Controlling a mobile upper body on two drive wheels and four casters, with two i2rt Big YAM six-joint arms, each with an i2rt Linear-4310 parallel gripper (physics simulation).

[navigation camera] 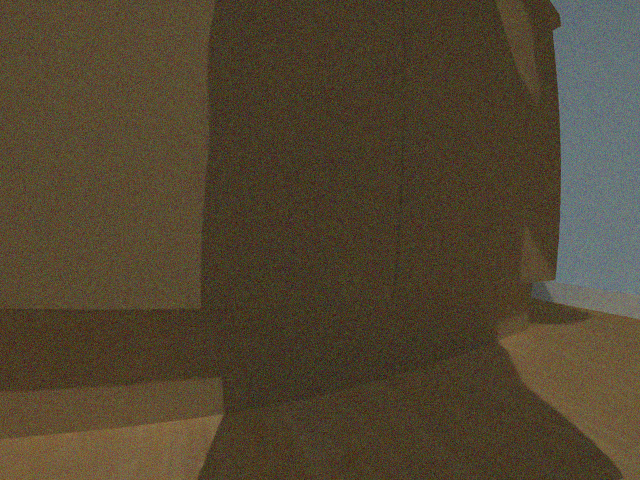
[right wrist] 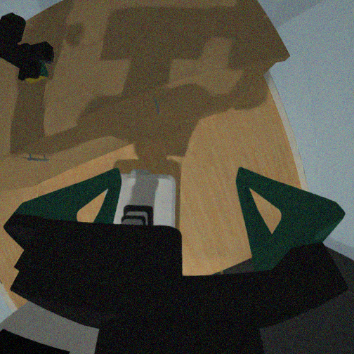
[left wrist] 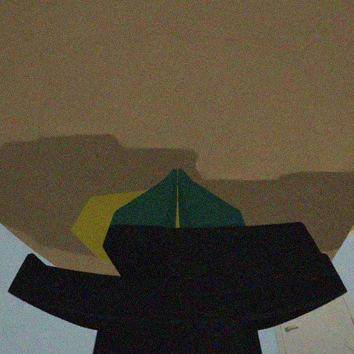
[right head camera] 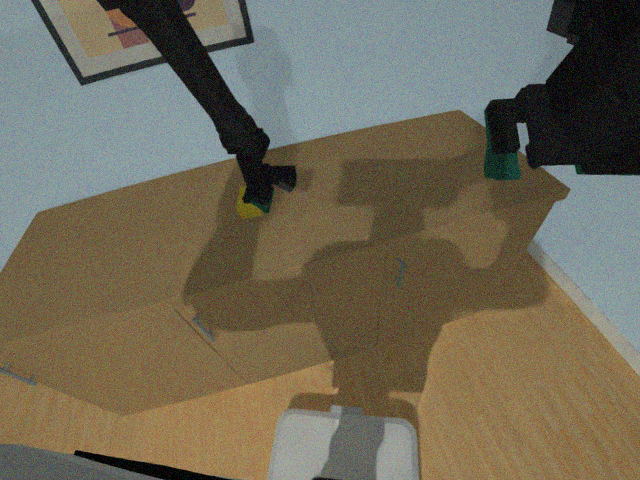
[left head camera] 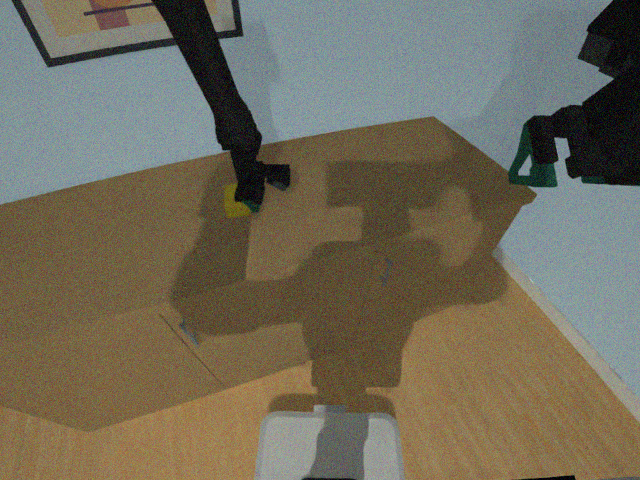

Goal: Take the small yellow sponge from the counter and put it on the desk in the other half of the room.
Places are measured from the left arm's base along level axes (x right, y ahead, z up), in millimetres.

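Where they show: left gripper, between the fingertips: (right head camera: 267, 212) (left head camera: 255, 211); right gripper, between the fingertips: (right head camera: 531, 169) (left head camera: 546, 177).
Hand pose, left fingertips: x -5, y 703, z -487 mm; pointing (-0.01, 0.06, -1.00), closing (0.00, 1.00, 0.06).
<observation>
After its pixels a point has its place.
The yellow sponge (left head camera: 235, 205) {x -56, y 694, z -457 mm} (right head camera: 249, 207) {x -50, y 695, z -461 mm} (left wrist: 97, 220) (right wrist: 34, 80) lies on the wooden counter (left head camera: 299, 217) {x 120, y 694, z -500 mm} (right head camera: 310, 217) {x 124, y 694, z -500 mm} (left wrist: 175, 90). My left gripper (left head camera: 254, 206) {x -5, y 703, z -487 mm} (right head camera: 266, 207) {x -5, y 703, z -487 mm} (left wrist: 177, 175) is shut with its green fingertips together and nothing between them. The sponge shows beside and behind the fingers, at their left in the left wrist view, partly hidden by the gripper. My right gripper (right wrist: 178, 173) is open and empty, high at the right in both head views. The desk does not show.
The counter has drawer or door handles (left head camera: 189, 333) (right head camera: 203, 327) on its front. A framed picture (left head camera: 139, 47) {x -334, y 978, z -116 mm} (right head camera: 165, 62) {x -318, y 985, z -123 mm} hangs on the wall behind the left arm. The robot's pale base (left head camera: 284, 444) {x 62, y 205, z -1150 mm} (right head camera: 302, 444) {x 77, y 199, z -1150 mm} stands on the wooden floor (left head camera: 491, 392) {x 1025, y 444, z -1410 mm} before the counter.
</observation>
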